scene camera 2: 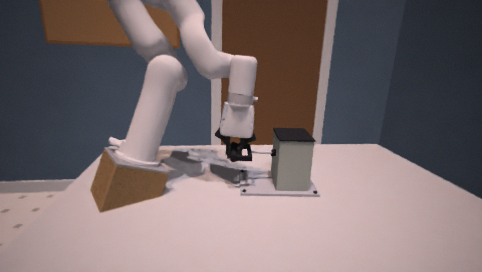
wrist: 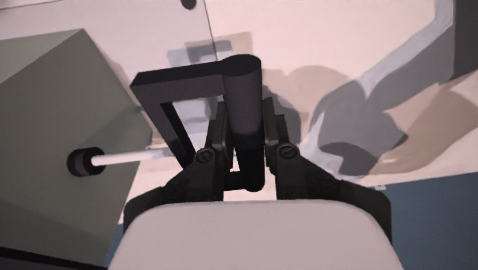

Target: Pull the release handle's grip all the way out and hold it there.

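The release handle's black grip (wrist: 242,107) is a round bar on a rectangular frame. In the wrist view it stands between the two fingers, which press on it from both sides. My gripper (wrist: 246,114) (scene camera 2: 239,151) is shut on this bar. A thin pale rod (wrist: 127,156) (scene camera 2: 262,152) runs from the frame to a black collar (wrist: 86,161) (scene camera 2: 273,152) on the side of the grey-green housing (wrist: 55,110) (scene camera 2: 291,165). A length of the rod shows between the frame and the collar, so the grip stands apart from the housing. The fingers partly hide the frame's lower part.
The housing has a black lid (scene camera 2: 293,134) and stands on a light base plate (scene camera 2: 260,189) with dark screws at its corners. The plate lies on the white table (scene camera 2: 200,235). The arm's brown wedge-shaped base block (scene camera 2: 127,186) is at the left. The arm's shadow falls between them.
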